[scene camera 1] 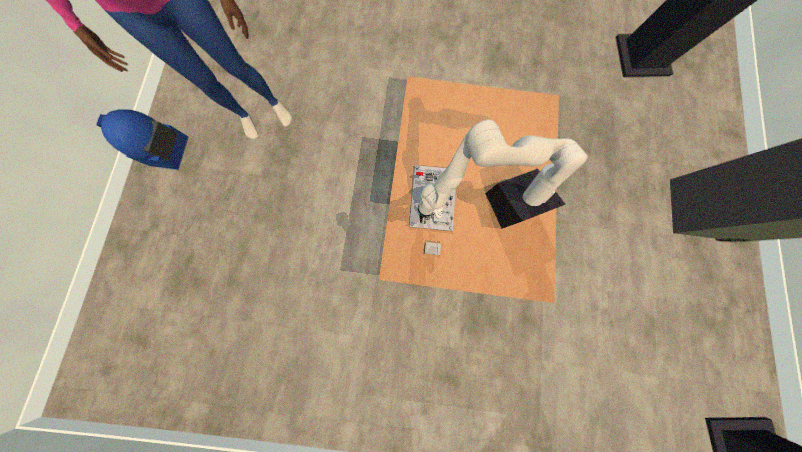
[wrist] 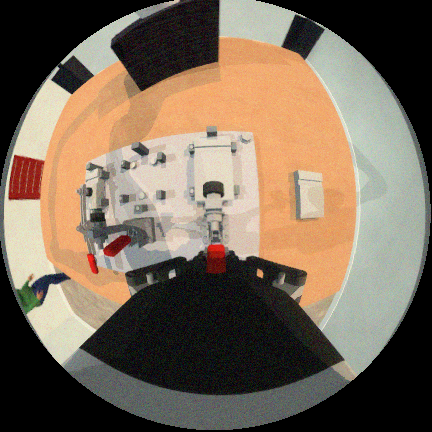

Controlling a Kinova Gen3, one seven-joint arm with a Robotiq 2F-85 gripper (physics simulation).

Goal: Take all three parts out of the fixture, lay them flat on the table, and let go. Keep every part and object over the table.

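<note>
The grey-white fixture plate (scene camera 1: 417, 185) (wrist: 175, 175) lies on the table. A flat pale part (wrist: 213, 162) sits among its locating blocks, below the base in the wrist view. A narrower pale part (wrist: 94, 176) is in the fixture at the left, near two clamps. A third pale part (scene camera 1: 432, 248) (wrist: 310, 197) lies flat on the table, apart from the fixture. My gripper (wrist: 216, 253) is shut on the red handle (wrist: 216, 251) of the middle toggle clamp. That clamp's arm looks tilted up, its black pad (wrist: 213, 188) over the part's near edge. The fingertips are hidden in the scene view.
The orange table (scene camera 1: 505, 269) (wrist: 280, 100) carries the black base block (scene camera 1: 508, 204) (wrist: 170, 45) beside the fixture. Two more red clamp handles (wrist: 117, 246) (wrist: 92, 263) stand at the fixture's left in the wrist view. Small posts and pegs rise from the plate between the parts.
</note>
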